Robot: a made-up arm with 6 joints. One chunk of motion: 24 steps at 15 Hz.
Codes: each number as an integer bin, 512 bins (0 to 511) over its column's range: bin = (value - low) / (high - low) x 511, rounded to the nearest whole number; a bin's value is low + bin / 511 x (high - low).
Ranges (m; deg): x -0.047..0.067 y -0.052..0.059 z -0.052..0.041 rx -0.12..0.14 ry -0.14..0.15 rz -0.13..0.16
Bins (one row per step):
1: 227 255 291 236 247 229
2: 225 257 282 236 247 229
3: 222 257 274 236 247 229
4: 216 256 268 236 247 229
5: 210 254 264 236 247 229
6: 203 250 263 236 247 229
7: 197 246 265 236 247 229
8: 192 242 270 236 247 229
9: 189 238 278 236 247 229
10: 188 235 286 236 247 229
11: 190 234 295 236 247 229
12: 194 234 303 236 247 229
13: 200 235 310 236 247 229
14: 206 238 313 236 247 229
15: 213 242 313 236 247 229
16: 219 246 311 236 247 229
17: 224 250 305 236 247 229
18: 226 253 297 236 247 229
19: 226 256 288 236 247 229
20: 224 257 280 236 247 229
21: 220 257 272 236 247 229
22: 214 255 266 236 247 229
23: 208 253 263 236 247 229
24: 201 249 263 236 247 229
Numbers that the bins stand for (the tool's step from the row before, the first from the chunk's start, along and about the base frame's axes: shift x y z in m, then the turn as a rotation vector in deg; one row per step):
1: 0.00364 0.00339 0.00096 0.000 0.000 0.000
2: 0.00320 0.00383 -0.00068 0.000 0.000 0.000
3: 0.00253 0.00383 -0.00213 0.000 0.000 0.000
4: 0.00119 0.00361 -0.00323 0.000 0.000 0.000
5: -0.00015 0.00317 -0.00395 0.000 0.000 0.000
6: -0.00171 0.00231 -0.00414 0.000 0.000 0.000
7: -0.00305 0.00144 -0.00377 0.000 0.000 0.000
8: -0.00417 0.00057 -0.00286 0.000 0.000 0.000
9: -0.00484 -0.00030 -0.00141 0.000 0.000 0.000
10: -0.00506 -0.00095 0.00005 0.000 0.000 0.000
11: -0.00461 -0.00117 0.00169 0.000 0.000 0.000
12: -0.00372 -0.00117 0.00314 0.000 0.000 0.000
13: -0.00238 -0.00095 0.00442 0.000 0.000 0.000
14: -0.00104 -0.00030 0.00496 0.000 0.000 0.000
15: 0.00052 0.00057 0.00496 0.000 0.000 0.000
16: 0.00186 0.00144 0.00460 0.000 0.000 0.000
17: 0.00297 0.00231 0.00351 0.000 0.000 0.000
18: 0.00342 0.00296 0.00205 0.000 0.000 0.000
19: 0.00342 0.00361 0.00041 0.000 0.000 0.000
20: 0.00297 0.00383 -0.00104 0.000 0.000 0.000
21: 0.00208 0.00383 -0.00250 0.000 0.000 0.000
22: 0.00074 0.00339 -0.00359 0.000 0.000 0.000
23: -0.00060 0.00296 -0.00414 0.000 0.000 0.000
24: -0.00216 0.00209 -0.00414 0.000 0.000 0.000

